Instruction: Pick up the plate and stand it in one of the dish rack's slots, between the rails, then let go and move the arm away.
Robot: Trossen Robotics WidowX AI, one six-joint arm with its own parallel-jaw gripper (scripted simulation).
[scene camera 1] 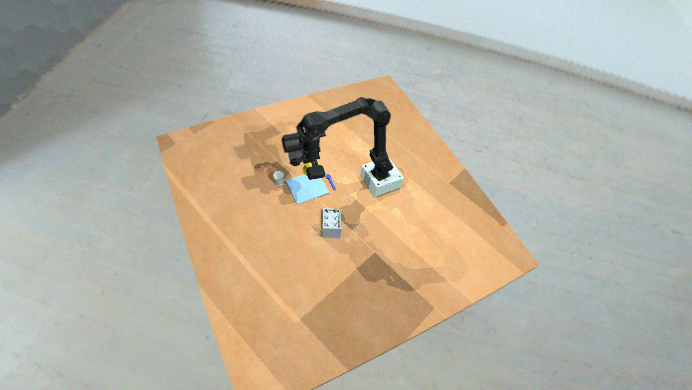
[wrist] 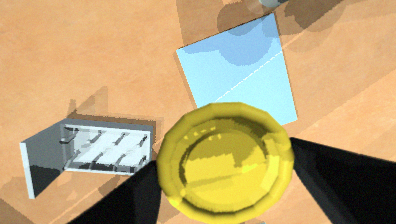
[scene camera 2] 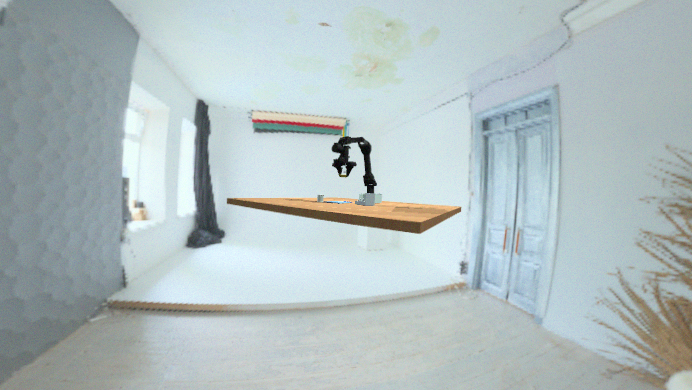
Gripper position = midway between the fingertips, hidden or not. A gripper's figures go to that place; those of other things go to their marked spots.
Scene:
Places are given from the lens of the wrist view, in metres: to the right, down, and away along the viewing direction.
my gripper (wrist: pixel 222 156): 0.01, 0.02, 0.11
yellow plate (wrist: pixel 224 155): 0.01, 0.02, 0.09
grey dish rack (wrist: pixel 79 145): -0.17, 0.05, 0.29
light blue mat (wrist: pixel 245 64): 0.06, -0.06, 0.27
The marked spots on the light blue mat and the grey dish rack are 0.26 m apart.

